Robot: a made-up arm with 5 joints.
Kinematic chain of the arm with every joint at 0, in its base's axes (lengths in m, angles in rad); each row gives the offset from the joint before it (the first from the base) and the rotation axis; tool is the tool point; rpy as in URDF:
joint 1: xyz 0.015 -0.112 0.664 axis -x
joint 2: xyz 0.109 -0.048 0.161 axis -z
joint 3: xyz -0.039 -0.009 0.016 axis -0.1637 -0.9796 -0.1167
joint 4: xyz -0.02 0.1 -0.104 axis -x
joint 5: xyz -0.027 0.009 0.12 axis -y
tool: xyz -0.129 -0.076 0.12 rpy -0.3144 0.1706 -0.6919
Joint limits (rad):
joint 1: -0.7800..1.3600
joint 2: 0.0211..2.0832
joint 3: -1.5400..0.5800
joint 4: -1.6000..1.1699
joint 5: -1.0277..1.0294
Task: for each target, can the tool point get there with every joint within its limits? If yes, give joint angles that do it. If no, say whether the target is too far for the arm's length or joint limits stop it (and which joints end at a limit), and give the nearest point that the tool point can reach.
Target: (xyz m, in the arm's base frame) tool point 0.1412 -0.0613 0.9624
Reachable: yes | joints -0.6155 1.7284 -0.3420 -0.4453 0.8291
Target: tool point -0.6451 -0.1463 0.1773
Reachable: no: too far | nearest point -0.1391 -0.2358 0.5752 | short by 0.650 m
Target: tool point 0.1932 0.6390 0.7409
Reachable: no: too far | nearest point 0.1708 0.3507 0.7114 | short by 0.291 m
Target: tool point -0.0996 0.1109 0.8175
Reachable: yes | joints 1.1877 0.9531 -1.0561 -0.9776 -0.2140
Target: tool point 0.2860 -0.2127 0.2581
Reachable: no: joint limits stop it (at a limit: joint 1, joint 2, joint 4) | nearest point 0.2060 -0.0807 0.4719 | short by 0.264 m
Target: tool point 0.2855 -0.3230 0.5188
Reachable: no: joint limits stop it (at a limit: joint 2, joint 3, joint 4, joint 5) | nearest point 0.1499 -0.3327 0.5121 | short by 0.136 m
